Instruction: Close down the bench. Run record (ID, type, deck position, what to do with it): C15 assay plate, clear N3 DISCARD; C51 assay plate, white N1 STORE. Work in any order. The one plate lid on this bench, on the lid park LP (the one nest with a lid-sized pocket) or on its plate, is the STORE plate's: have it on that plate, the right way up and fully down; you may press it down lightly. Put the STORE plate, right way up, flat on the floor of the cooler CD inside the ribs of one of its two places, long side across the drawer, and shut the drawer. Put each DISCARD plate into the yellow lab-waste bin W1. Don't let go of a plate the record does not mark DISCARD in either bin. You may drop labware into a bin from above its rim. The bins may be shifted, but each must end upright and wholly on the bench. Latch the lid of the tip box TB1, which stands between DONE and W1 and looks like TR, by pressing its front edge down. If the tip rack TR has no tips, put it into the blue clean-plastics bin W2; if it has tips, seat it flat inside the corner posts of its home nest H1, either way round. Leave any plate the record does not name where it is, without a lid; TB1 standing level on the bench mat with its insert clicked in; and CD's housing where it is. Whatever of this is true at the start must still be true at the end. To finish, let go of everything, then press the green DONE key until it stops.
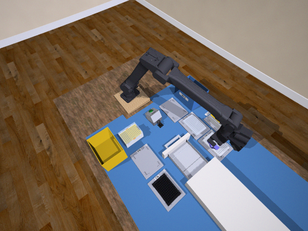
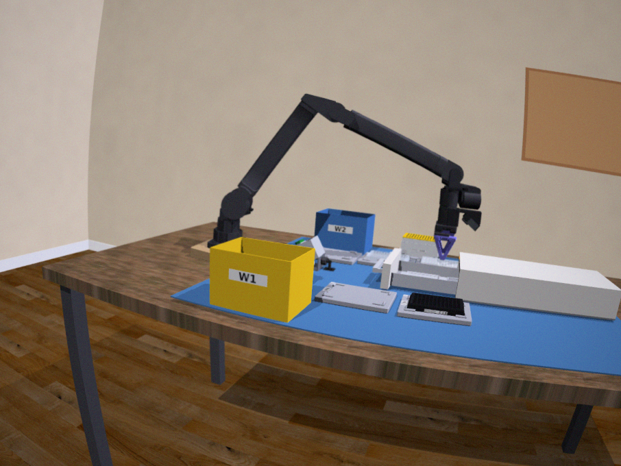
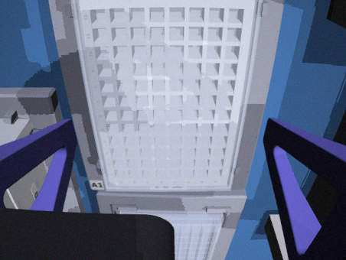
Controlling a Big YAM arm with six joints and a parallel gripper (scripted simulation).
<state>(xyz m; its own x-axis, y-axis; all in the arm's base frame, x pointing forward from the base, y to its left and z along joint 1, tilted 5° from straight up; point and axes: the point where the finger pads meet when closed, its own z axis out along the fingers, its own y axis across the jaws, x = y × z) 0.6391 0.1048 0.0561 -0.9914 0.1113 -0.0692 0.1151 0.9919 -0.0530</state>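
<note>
Right now the clear plate lid is 30 mm below my hand. From my hand the other things lie so: tip rack TR: 140 mm to the left, 70 mm behind; then white plate: 30 mm below; then nest N1: 50 mm below.
</note>
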